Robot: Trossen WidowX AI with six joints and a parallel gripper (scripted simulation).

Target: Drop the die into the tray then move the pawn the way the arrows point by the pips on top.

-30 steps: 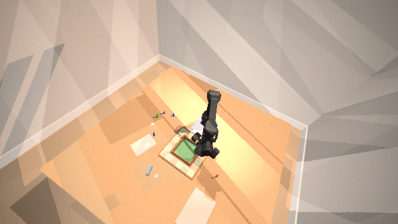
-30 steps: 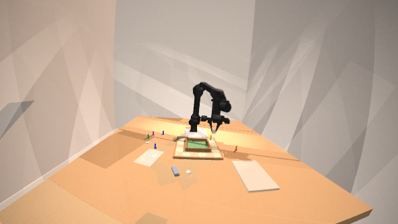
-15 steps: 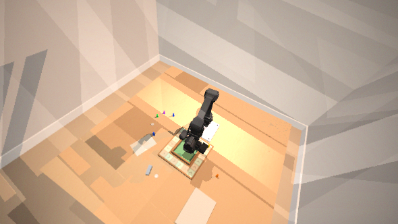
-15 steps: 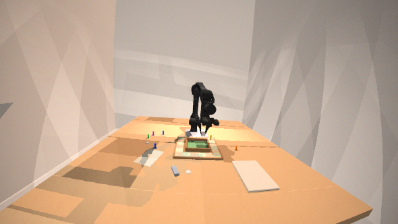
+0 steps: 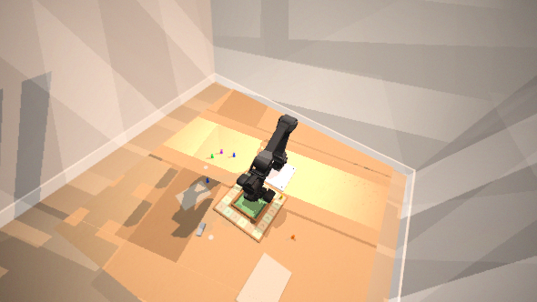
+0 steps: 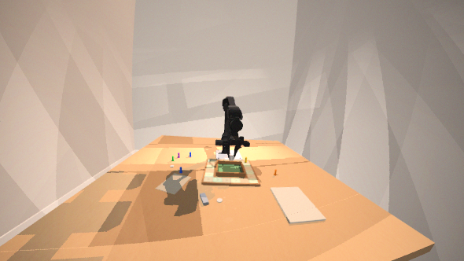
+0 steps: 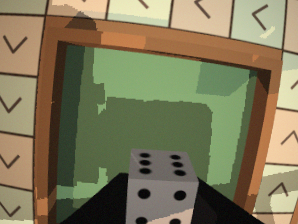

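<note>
Right now the yellow pawn is 13 cm behind my gripper tip, 10 cm to the left of it and 6 cm below it. Round my gripper tip: white die: right at my gripper tip; green dice tray: 1 cm behind, 8 cm below; orange pawn: 26 cm to the left, 7 cm below.
</note>
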